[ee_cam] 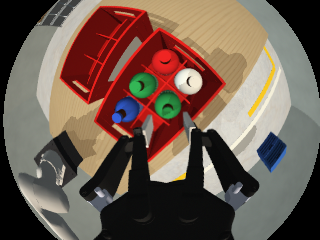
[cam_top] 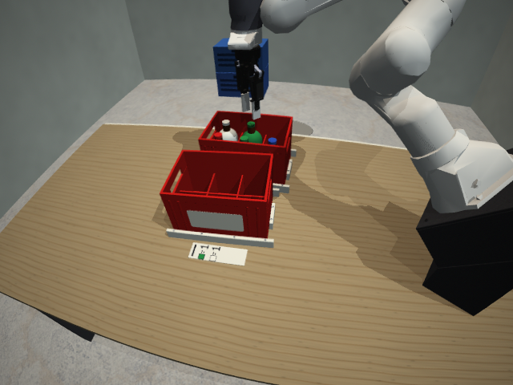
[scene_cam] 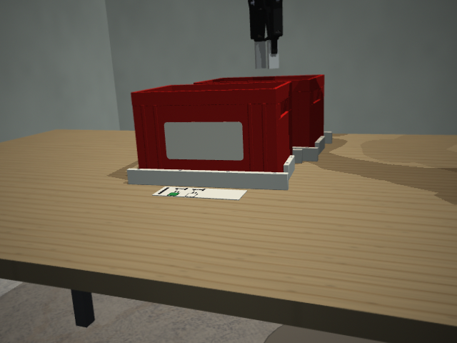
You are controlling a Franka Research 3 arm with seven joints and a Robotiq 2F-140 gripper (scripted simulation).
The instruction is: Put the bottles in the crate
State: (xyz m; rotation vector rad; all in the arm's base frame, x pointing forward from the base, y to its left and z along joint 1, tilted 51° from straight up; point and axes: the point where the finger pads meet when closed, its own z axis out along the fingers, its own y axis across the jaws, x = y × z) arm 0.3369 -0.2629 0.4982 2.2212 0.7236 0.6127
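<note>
Now: hand 140 mm above the white-label bottle, 90 mm short of it and 30 mm to the left of it. Round my hand: blue-capped bottle (140 mm below, 110 mm to the left, 50 mm behind); then pick list (380 mm to the left, 230 mm below, 160 mm ahead); then red-capped bottle (140 mm below, 120 mm ahead, 40 mm to the left).
</note>
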